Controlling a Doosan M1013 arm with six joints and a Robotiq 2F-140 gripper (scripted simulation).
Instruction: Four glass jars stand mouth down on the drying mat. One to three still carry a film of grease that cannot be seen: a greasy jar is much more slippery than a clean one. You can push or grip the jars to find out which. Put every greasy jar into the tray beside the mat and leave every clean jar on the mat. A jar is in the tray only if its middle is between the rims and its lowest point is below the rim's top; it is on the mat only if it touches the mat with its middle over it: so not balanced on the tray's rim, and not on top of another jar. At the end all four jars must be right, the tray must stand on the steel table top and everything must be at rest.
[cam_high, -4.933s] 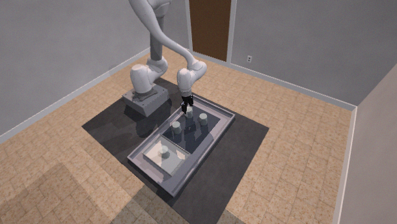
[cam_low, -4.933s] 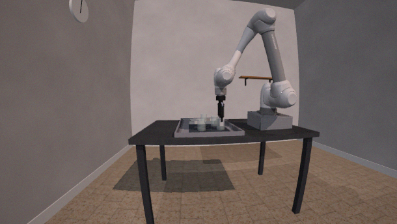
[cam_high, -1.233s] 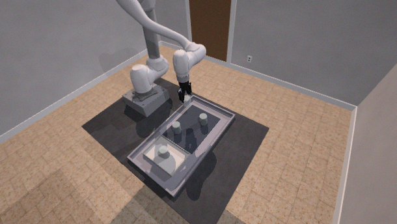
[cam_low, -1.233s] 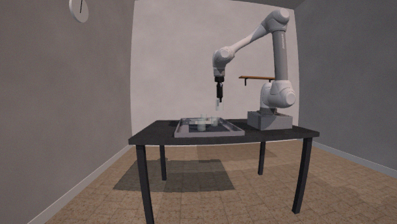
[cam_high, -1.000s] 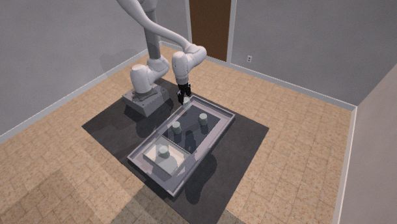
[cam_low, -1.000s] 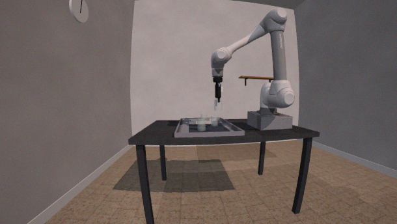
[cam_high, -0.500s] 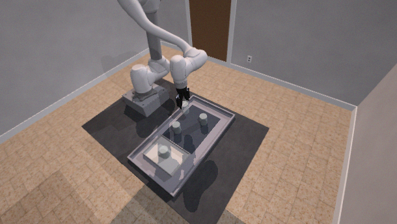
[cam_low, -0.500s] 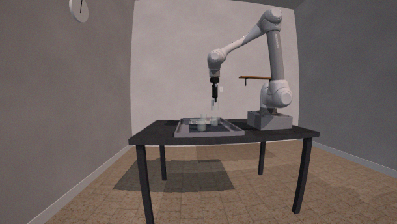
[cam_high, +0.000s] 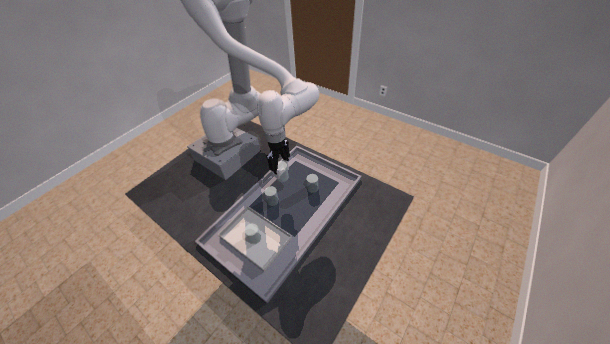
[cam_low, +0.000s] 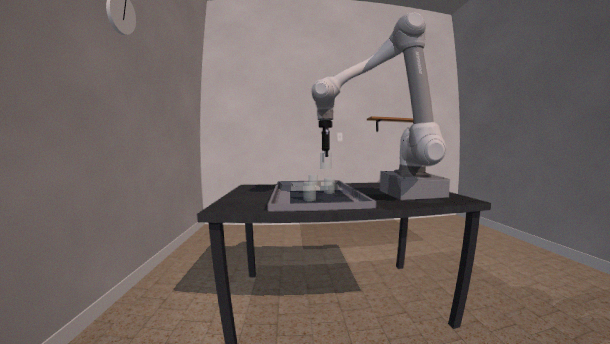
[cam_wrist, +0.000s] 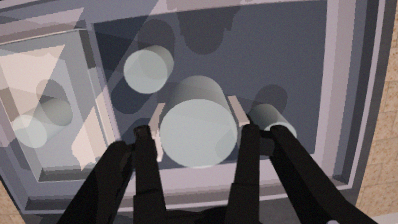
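Now: hand 27 cm to the left of the tray, 20 cm above it and 10 cm short of it. From my hand the other things lie so: dark drying mat (21 cm below, 4 cm to the left, 3 cm ahead).
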